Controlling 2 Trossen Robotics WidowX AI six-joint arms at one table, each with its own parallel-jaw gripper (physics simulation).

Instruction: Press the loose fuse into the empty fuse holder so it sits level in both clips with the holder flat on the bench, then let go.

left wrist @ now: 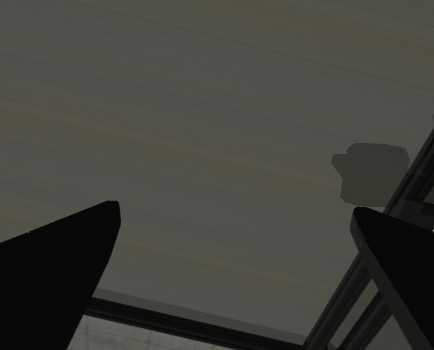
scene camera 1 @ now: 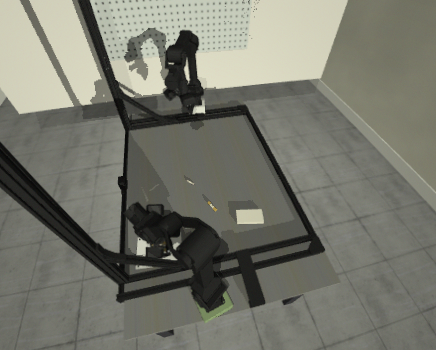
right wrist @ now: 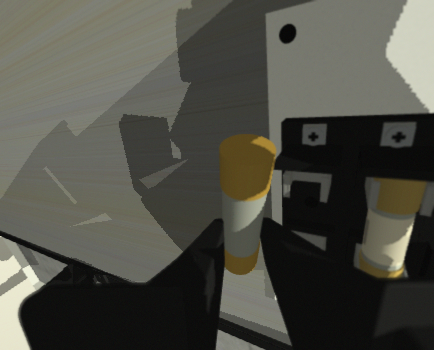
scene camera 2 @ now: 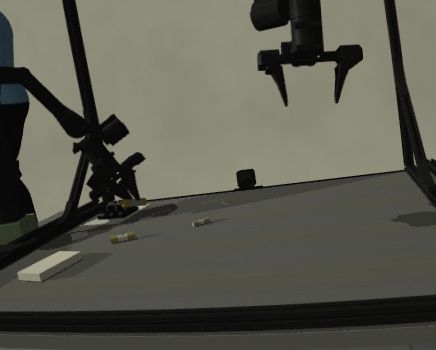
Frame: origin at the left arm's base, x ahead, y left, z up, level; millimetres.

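Seen in the pictures: left gripper, fingertip midpoint: (left wrist: 236, 215) (scene camera 1: 188, 110) (scene camera 2: 311, 104); right gripper, fingertip midpoint: (right wrist: 241, 226) (scene camera 2: 136, 202); right arm's base, link origin: (scene camera 1: 211, 297) (scene camera 2: 9, 220).
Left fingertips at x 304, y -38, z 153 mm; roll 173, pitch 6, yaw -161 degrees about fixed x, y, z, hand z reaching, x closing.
A point is followed by its place in that frame.
My right gripper (right wrist: 241, 226) {x 824, y -178, z -36 mm} is shut on a fuse (right wrist: 243, 210) {x 831, y -158, z -23 mm} (scene camera 2: 134, 202) {x 818, y -159, z -32 mm} with brass caps and a pale body. In the right wrist view the fuse stands out past the fingertips, left of the black holder block (right wrist: 350, 131) {x 864, y -131, z -54 mm} (scene camera 2: 120, 214) {x 847, y -129, z -54 mm} and apart from it. The block's left position, with an empty metal clip (right wrist: 325, 186) {x 858, y -145, z -31 mm}, shows beside the fuse; its lower part is partly hidden by a finger. Another fuse (right wrist: 389, 237) {x 880, y -162, z -33 mm} sits in the position to the right. My left gripper (scene camera 2: 311, 103) {x 304, y -38, z 153 mm} (left wrist: 236, 215) {x 304, y -38, z 153 mm} is open and empty, high above the table.
The holder block is on a white plate (right wrist: 330, 70) {x 853, y -109, z -63 mm} (scene camera 1: 141, 255) {x 911, y -234, z -64 mm}. A brass-capped fuse (scene camera 1: 212, 206) {x 721, y 48, z -53 mm} (scene camera 2: 123, 237) {x 712, y 51, z -56 mm}, a smaller silver-capped fuse (scene camera 1: 189, 181) {x 574, y -50, z -55 mm} (scene camera 2: 201, 222) {x 573, y -42, z -60 mm} and a cream block (scene camera 1: 249, 216) {x 784, y 198, z -50 mm} (scene camera 2: 47, 266) {x 765, y 222, z -50 mm} lie on the table. Black frame rails (scene camera 2: 215, 319) {x 362, y 372, z -49 mm} edge the table.
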